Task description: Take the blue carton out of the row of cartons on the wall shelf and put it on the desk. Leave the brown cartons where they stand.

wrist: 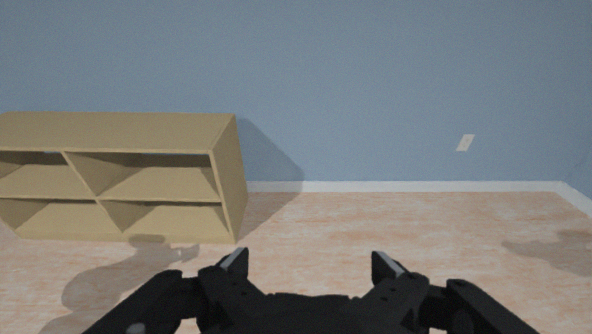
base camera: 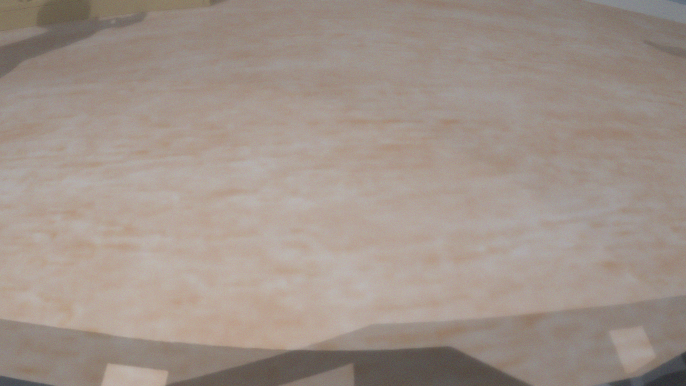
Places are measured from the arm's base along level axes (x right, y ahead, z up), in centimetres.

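Pixels of known places: gripper, fingertip midpoint: (wrist: 309, 263).
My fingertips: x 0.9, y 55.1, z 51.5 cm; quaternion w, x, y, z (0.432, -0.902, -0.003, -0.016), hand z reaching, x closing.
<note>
Behind a point stands the place of what it marks.
My gripper (wrist: 309, 263) @[x 0.9, y 55.1, z 51.5 cm] is open, with its two fingertips wide apart and the floor showing between them. It points toward the blue wall and touches nothing that I can see. The blue carton, the brown cartons, the wall shelf that holds them and the desk do not show in either view.
A low tan cubby unit (wrist: 125, 131) @[x -78.2, y 130.9, z 21.3 cm] (base camera: 165, 6) @[x -48.2, y 117.2, z -38.5 cm] with open compartments stands against the blue wall (wrist: 350, 75) @[x 24.0, y 164.6, z 39.0 cm], at the left of the wrist view. A white outlet (wrist: 465, 142) @[x 102.2, y 168.4, z 0.6 cm] is on the wall at the right. White baseboard (wrist: 425, 186) @[x 89.2, y 166.7, z -34.7 cm] runs along the wall. Shadows fall on the wooden floor (base camera: 340, 175) @[x 1.9, y 47.0, z -39.7 cm] (wrist: 320, 220) @[x 13.3, y 136.7, z -39.6 cm].
</note>
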